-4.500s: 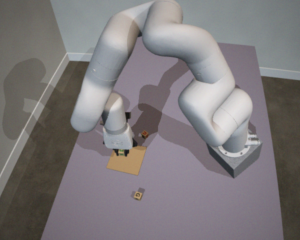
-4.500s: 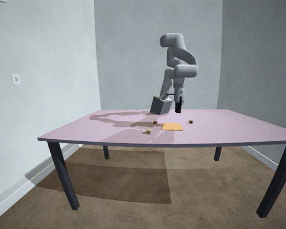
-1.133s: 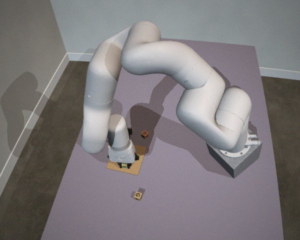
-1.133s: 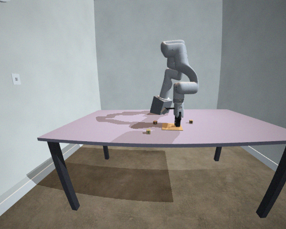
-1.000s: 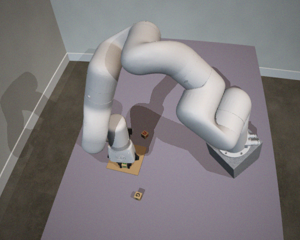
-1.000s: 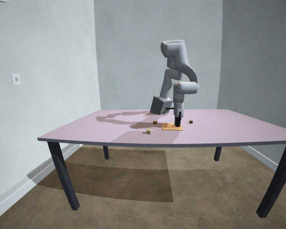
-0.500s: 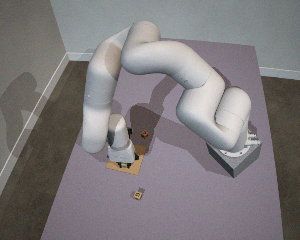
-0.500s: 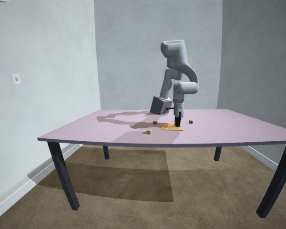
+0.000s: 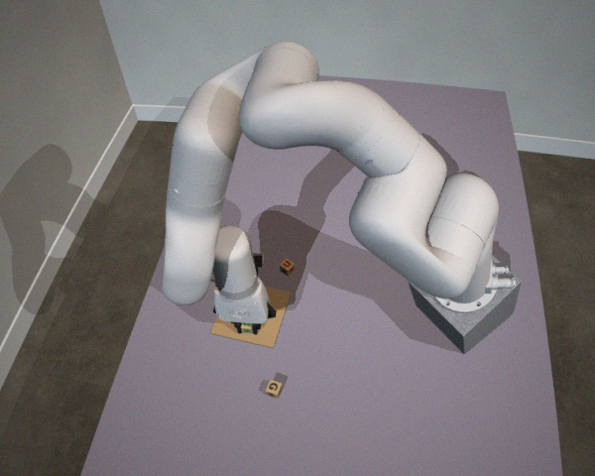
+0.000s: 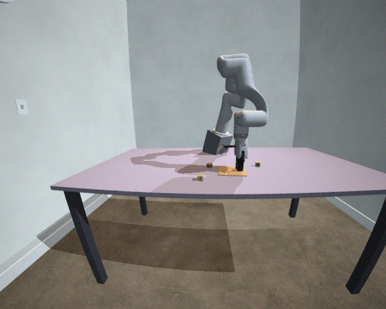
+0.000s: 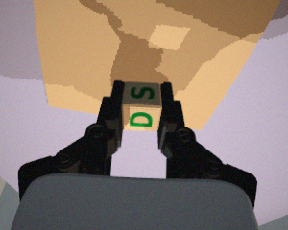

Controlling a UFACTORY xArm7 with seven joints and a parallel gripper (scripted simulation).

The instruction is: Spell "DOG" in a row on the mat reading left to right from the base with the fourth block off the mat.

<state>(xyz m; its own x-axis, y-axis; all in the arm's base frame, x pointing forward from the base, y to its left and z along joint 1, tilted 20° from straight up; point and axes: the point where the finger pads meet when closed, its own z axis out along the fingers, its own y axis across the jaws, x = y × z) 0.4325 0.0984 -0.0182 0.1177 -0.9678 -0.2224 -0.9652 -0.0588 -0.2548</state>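
My hand is 1 cm above the D block. The rest, counted from my hand: G block: 12 cm to the left, 9 cm behind, 1 cm below; then mat: 4 cm to the right, 2 cm below; then O block: 20 cm to the right, 13 cm ahead, 1 cm below.
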